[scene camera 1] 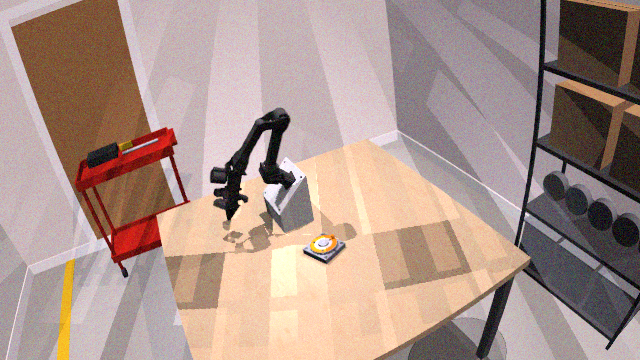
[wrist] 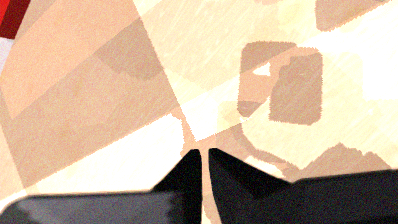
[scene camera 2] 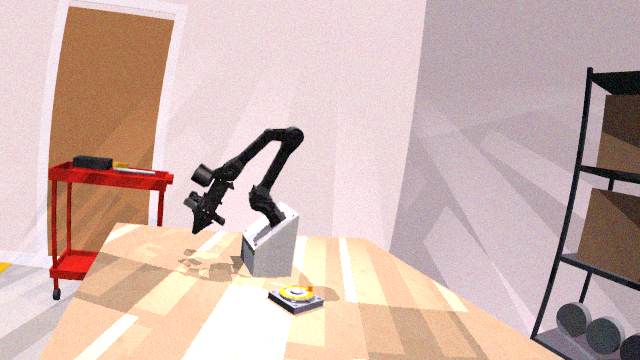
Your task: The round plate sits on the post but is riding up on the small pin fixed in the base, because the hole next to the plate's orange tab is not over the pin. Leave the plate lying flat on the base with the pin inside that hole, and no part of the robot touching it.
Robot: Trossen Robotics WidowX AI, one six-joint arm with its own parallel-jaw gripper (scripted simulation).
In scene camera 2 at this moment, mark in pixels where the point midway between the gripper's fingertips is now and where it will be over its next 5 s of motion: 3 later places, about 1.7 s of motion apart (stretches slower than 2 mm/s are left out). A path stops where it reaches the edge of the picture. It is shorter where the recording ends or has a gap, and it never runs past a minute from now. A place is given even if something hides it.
The gripper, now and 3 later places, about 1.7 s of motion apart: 193, 233; 302, 273; 313, 289; 312, 281
